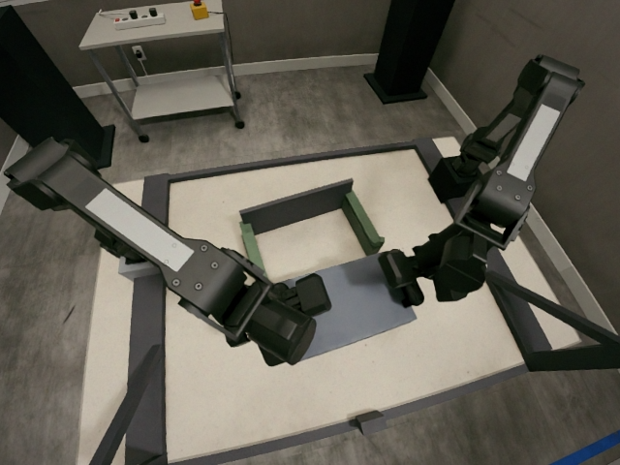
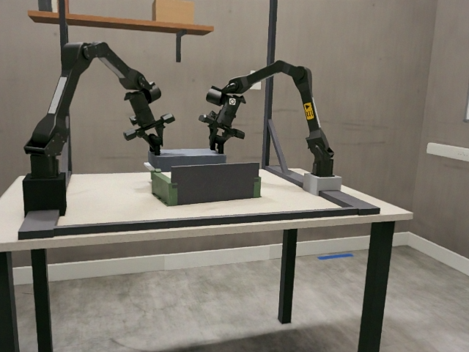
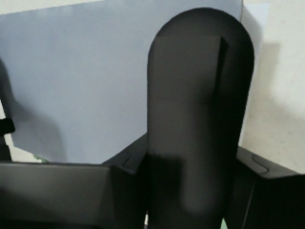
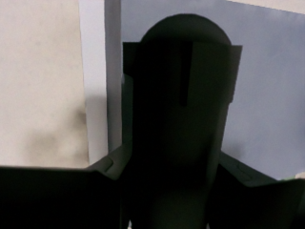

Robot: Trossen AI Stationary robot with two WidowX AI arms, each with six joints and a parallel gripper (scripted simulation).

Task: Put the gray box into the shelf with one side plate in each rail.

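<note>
Now: right hand 12 cm to the right of the gray box and 5 cm above it. Round my right hand: dark frame bar 50 cm ahead, 8 cm to the left, 16 cm below; dark back wall 28 cm ahead, 14 cm to the left, 9 cm below.
My left gripper is now 12 cm to the left of the gray box and 5 cm above it. Round my left hand: dark frame bar: 50 cm ahead, 16 cm to the right, 16 cm below; dark back wall: 28 cm ahead, 10 cm to the right, 8 cm below.
</note>
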